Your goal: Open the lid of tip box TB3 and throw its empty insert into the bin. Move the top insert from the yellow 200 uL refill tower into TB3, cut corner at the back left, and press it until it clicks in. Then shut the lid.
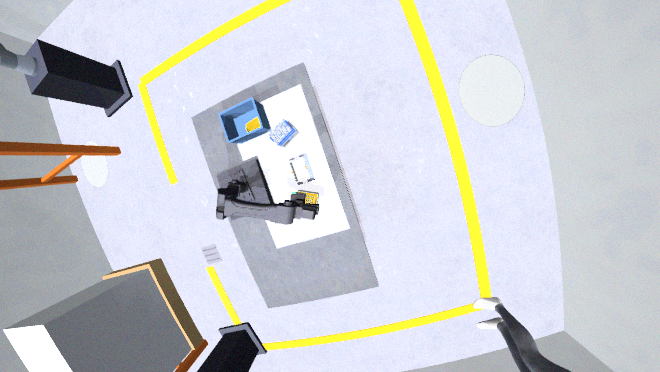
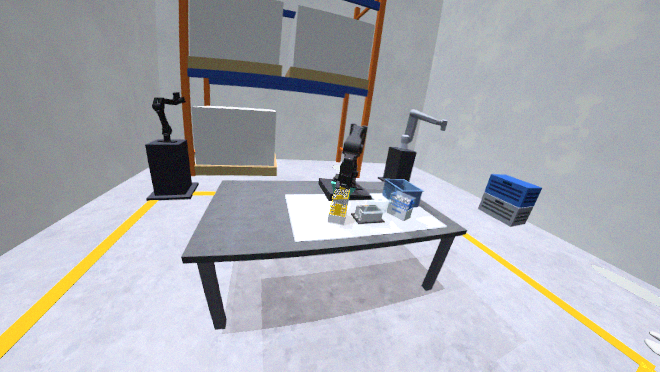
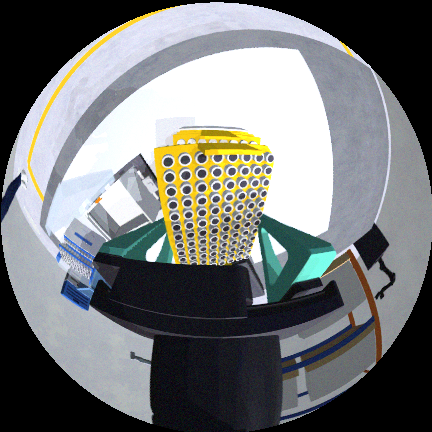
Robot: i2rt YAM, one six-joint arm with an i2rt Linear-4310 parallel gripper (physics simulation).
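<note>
My gripper (image 1: 306, 199) (image 2: 342, 187) (image 3: 216, 218) is shut on the sides of the yellow top insert (image 1: 311, 197) (image 2: 342, 192) (image 3: 215, 195), which is full of tips. The insert is held roughly level, a little above the yellow refill tower (image 2: 338, 211) (image 3: 215, 134). More yellow inserts show in the tower below it. Tip box TB3 (image 1: 302, 169) (image 2: 369, 213) (image 3: 125, 200) stands beside the tower with its clear lid open and no yellow insert in it. The blue bin (image 1: 250, 137) (image 2: 395, 189) holds a yellow insert (image 1: 253, 124).
A blue-and-white tip tower (image 1: 283, 132) (image 2: 401, 206) (image 3: 77, 257) stands between TB3 and the bin. These things stand on a white mat (image 1: 287, 235) (image 2: 310, 230) on the dark table (image 1: 320, 270) (image 2: 225, 225). The arm's base is at the table's rear edge.
</note>
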